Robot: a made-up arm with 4 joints. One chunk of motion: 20 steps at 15 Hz.
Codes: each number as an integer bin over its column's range. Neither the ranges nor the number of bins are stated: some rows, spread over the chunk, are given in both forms.
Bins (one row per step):
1: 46 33 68 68 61 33
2: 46 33 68 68 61 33
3: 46 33 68 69 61 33
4: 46 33 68 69 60 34
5: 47 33 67 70 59 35
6: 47 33 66 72 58 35
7: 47 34 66 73 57 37
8: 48 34 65 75 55 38
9: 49 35 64 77 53 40
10: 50 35 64 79 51 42
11: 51 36 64 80 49 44
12: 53 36 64 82 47 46
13: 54 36 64 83 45 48
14: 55 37 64 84 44 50
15: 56 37 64 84 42 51
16: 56 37 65 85 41 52
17: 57 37 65 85 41 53
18: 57 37 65 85 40 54
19: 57 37 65 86 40 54
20: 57 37 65 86 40 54
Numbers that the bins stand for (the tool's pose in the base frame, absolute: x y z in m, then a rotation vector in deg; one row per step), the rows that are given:
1: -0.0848 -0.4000 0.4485 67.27 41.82 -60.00
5: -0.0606 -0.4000 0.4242 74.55 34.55 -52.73
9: -0.0121 -0.3515 0.3515 100.00 12.73 -34.55
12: 0.0848 -0.3273 0.3515 118.18 -9.09 -12.73
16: 0.1576 -0.3030 0.3758 129.09 -30.91 9.09
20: 0.1818 -0.3030 0.3758 132.73 -34.55 16.36
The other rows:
2: -0.0848 -0.4000 0.4485 67.27 41.82 -60.00
3: -0.0848 -0.4000 0.4485 70.91 41.82 -60.00
4: -0.0848 -0.4000 0.4485 70.91 38.18 -56.36
6: -0.0606 -0.4000 0.4000 81.82 30.91 -52.73
7: -0.0606 -0.3758 0.4000 85.45 27.27 -45.45
8: -0.0364 -0.3758 0.3758 92.73 20.00 -41.82
10: 0.0121 -0.3515 0.3515 107.27 5.45 -27.27
11: 0.0364 -0.3273 0.3515 110.91 -1.82 -20.00
13: 0.1091 -0.3273 0.3515 121.82 -16.36 -5.45
14: 0.1333 -0.3030 0.3515 125.45 -20.00 1.82
15: 0.1576 -0.3030 0.3515 125.45 -27.27 5.45
17: 0.1818 -0.3030 0.3758 129.09 -30.91 12.73
18: 0.1818 -0.3030 0.3758 129.09 -34.55 16.36
19: 0.1818 -0.3030 0.3758 132.73 -34.55 16.36

